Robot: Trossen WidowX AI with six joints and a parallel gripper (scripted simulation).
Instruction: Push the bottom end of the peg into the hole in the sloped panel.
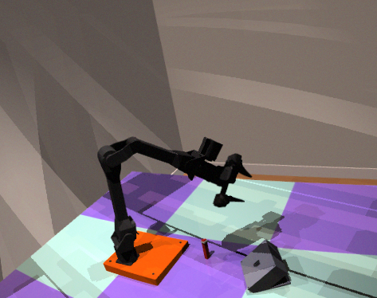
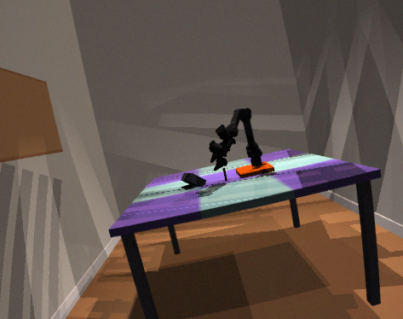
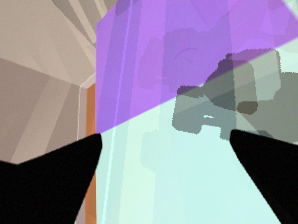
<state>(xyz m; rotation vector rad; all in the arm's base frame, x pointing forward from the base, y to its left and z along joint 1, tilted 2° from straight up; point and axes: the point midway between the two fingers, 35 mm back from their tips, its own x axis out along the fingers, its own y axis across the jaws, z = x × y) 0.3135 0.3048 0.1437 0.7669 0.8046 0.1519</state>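
Right now my gripper tip is 22 cm to the left of the red peg, 9 cm past it and 8 cm above it. Also, from my gripper tip: sloped panel 28 cm to the right, 11 cm ahead, 10 cm below.
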